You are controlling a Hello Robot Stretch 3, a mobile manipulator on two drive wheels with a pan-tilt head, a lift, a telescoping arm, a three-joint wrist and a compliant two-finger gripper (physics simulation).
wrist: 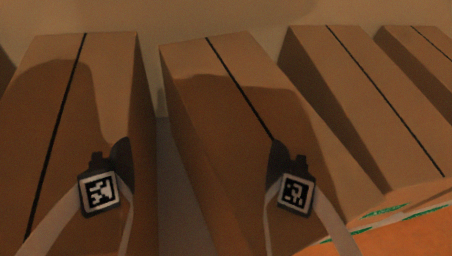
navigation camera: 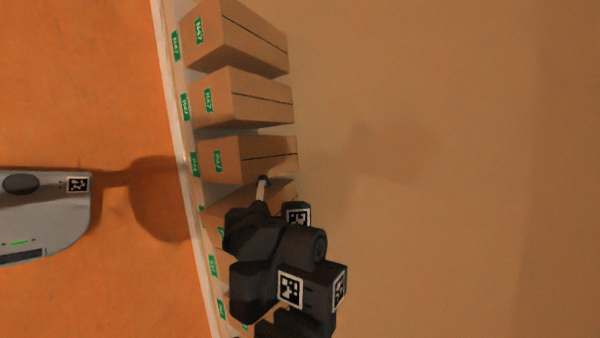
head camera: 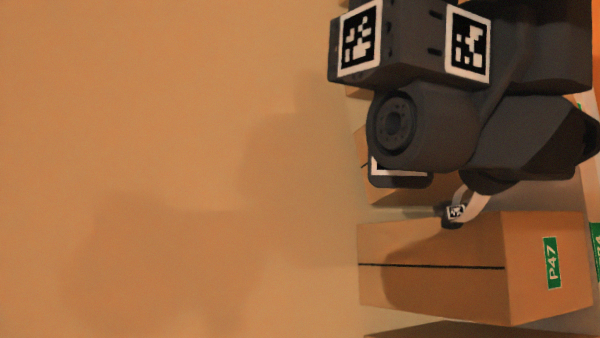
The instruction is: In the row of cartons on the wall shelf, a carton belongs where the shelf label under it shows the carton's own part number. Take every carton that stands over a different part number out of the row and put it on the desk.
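Where they show: gripper, fingertip midpoint: (wrist: 202, 157); robot's base, link origin: (navigation camera: 22, 183).
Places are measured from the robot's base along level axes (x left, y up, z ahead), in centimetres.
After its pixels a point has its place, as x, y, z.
Note:
The P47 carton (head camera: 465, 290) {-36.0, 88.5, 12.4} (navigation camera: 220, 145) {-30.3, 81.5, 12.9} (wrist: 112, 65) {-49.7, 88.5, 8.4} stands over a shelf label (head camera: 597, 252) {-30.4, 69.9, 8.2} (navigation camera: 194, 165) {-30.4, 68.9, 7.8} ending in 74. The neighbouring carton (head camera: 377, 187) (navigation camera: 285, 190) {-49.2, 88.5, 0.8} (wrist: 220, 115) {-43.7, 88.5, -3.2} is partly hidden by the wrist. My gripper (wrist: 202, 157) {-38.8, 89.2, -1.8} is open, pointing down across the gap between these two. In the wrist view its left finger overlaps the P47 carton near the gap-side edge, its right finger the neighbour's top; whether they touch is unclear. One fingertip (head camera: 452, 220) {-34.2, 93.6, 4.3} (navigation camera: 262, 181) {-32.5, 94.7, 4.1} shows beside the P47 carton. The N47 carton (navigation camera: 205, 50) {-25.1, 81.3, 35.4} and R47 carton (navigation camera: 215, 82) {-26.9, 83.4, 27.5} stand over blurred labels. The desk does not show.
The wall (head camera: 150, 100) {-60.5, 119.1, -7.8} (navigation camera: 450, 225) {-60.0, 131.4, -5.7} rises behind the row. The shelf's pale front edge (navigation camera: 172, 107) {-48.4, 6.9, 42.3} runs along the cartons. More cartons (wrist: 370, 90) {-48.7, 88.5, -20.2} stand to the right in the wrist view. The robot's grey base (navigation camera: 55, 215) {-7.7, 16.0, -11.1} is on the orange floor (navigation camera: 100, 75) {-19.3, 0.1, 50.1}.

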